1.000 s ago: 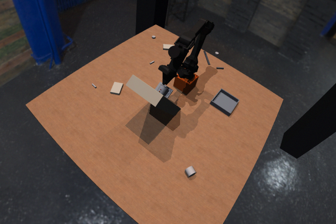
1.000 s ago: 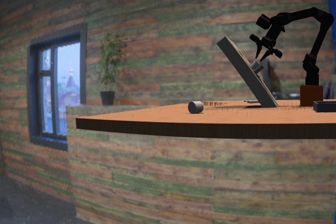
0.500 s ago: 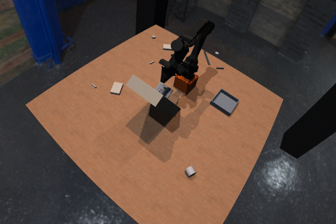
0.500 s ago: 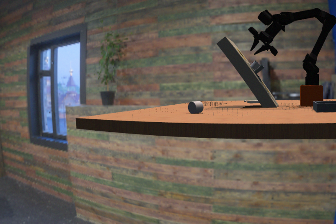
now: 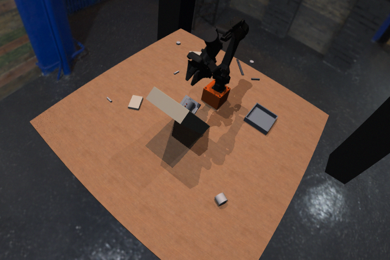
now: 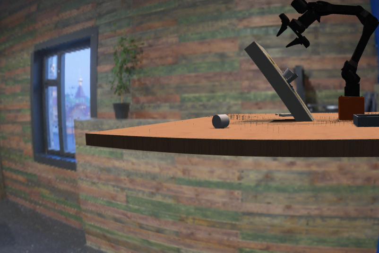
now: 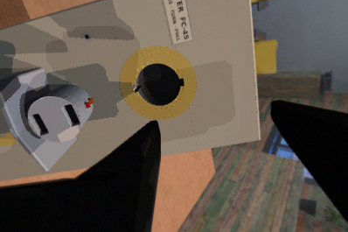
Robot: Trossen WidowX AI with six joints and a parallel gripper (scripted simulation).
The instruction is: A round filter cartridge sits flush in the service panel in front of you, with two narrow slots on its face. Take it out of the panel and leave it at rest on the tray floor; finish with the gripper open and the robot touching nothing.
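The round grey filter cartridge lies 15 cm below my gripper tip and 3 cm behind it. Also, from my gripper tip: grey box 36 cm behind, 34 cm below, 31 cm to the left; service panel 17 cm below, 2 cm ahead.
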